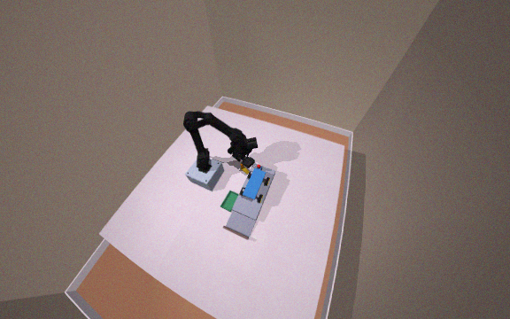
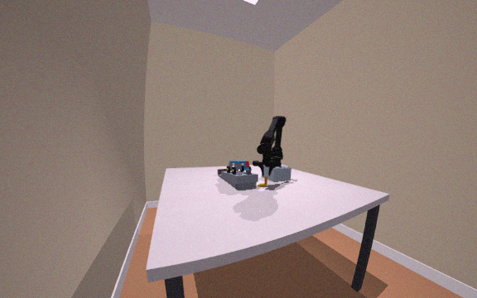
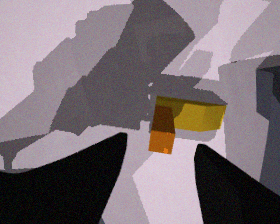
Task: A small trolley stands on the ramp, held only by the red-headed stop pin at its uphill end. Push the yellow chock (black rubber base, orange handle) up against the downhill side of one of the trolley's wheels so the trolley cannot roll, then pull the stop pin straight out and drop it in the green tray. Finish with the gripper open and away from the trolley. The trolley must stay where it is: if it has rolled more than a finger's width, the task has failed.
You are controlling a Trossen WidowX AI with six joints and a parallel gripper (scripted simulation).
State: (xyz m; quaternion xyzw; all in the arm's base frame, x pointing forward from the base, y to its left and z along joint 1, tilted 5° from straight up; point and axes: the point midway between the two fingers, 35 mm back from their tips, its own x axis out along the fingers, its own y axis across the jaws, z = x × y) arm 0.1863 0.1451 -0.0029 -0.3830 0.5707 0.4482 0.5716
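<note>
The yellow chock is 20 mm ahead of my gripper tip, 10 mm to the right of it and 50 mm below it. From my gripper tip the other things lie so: green tray 30 mm ahead, 250 mm to the right, 80 mm below; then red-headed stop pin 130 mm ahead, 20 mm to the right, 60 mm above; then blue trolley 150 mm ahead, 130 mm to the right, 40 mm above.
</note>
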